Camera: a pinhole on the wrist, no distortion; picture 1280 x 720 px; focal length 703.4 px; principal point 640.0 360.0 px. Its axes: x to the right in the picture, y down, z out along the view. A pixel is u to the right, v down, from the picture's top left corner.
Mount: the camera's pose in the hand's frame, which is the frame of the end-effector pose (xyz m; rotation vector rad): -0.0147 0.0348 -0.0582 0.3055 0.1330 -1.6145
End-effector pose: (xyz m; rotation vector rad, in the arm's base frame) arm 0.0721 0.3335 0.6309 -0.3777 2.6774 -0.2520
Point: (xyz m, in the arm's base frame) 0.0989 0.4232 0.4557
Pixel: 83.6 542.5
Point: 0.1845 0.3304 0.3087
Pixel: 407.6 510.1
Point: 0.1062 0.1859 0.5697
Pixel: 1111.0 670.7
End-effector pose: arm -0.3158 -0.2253 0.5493 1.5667 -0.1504 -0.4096
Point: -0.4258 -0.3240 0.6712
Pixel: 148.2 119.4
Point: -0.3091 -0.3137 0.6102
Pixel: 234.2 669.3
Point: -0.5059 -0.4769 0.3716
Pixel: 850.0 372.4
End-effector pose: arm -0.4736 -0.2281 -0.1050 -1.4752 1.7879 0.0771
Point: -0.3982 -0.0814 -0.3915
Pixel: 270.2 578.0
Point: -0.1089 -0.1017 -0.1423
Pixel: 957.0 343.9
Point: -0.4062 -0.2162 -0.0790
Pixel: 1121.2 391.8
